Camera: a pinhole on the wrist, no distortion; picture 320 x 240 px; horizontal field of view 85.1 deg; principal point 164.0 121.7 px. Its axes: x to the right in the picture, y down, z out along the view. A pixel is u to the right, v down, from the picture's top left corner.
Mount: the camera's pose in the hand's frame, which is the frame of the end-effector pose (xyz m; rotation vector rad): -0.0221 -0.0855 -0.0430 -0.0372 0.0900 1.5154
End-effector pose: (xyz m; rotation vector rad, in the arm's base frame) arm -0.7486 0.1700 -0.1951 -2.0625 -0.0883 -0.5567
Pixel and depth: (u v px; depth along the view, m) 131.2 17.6 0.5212
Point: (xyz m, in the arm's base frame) -0.3566 0.6007 -0.1471
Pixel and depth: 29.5 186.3 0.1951
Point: -0.8358 0.4382 -0.1353
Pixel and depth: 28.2 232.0 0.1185
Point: -0.8518 0.3435 -0.1425
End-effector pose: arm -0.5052 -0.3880 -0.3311 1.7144 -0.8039 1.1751
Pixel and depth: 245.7 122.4 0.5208
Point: -0.5073 -0.8855 -0.3382
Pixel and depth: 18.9 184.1 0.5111
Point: 0.0056 -0.6620 -0.7483
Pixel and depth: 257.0 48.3 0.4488
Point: -0.4533 -0.8118 -0.1555
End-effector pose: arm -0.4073 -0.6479 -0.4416 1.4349 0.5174 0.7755
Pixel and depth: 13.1 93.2 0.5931
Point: 0.1569 -0.9730 -0.9237
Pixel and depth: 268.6 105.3 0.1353
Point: -0.3463 -0.7054 -0.4282
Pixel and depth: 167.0 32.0 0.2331
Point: -0.1904 -0.6918 -0.4784
